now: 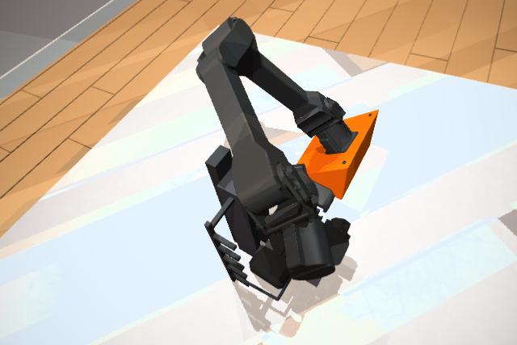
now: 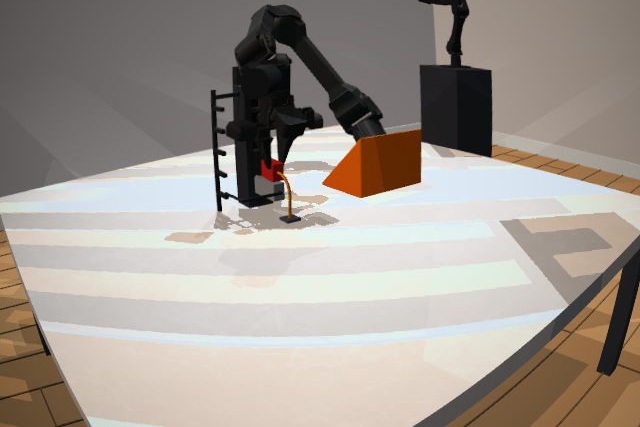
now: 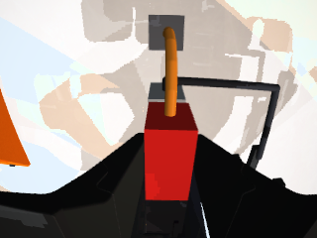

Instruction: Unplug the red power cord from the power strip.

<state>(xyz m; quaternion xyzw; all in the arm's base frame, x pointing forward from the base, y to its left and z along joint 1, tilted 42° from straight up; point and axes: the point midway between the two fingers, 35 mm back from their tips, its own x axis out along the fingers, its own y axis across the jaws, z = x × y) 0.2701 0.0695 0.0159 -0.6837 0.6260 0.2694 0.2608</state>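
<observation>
Right now the red plug is 30 mm to the right of my gripper tip. Also, from my gripper tip: grey anchor plate (90 mm below, 50 mm to the left).
</observation>
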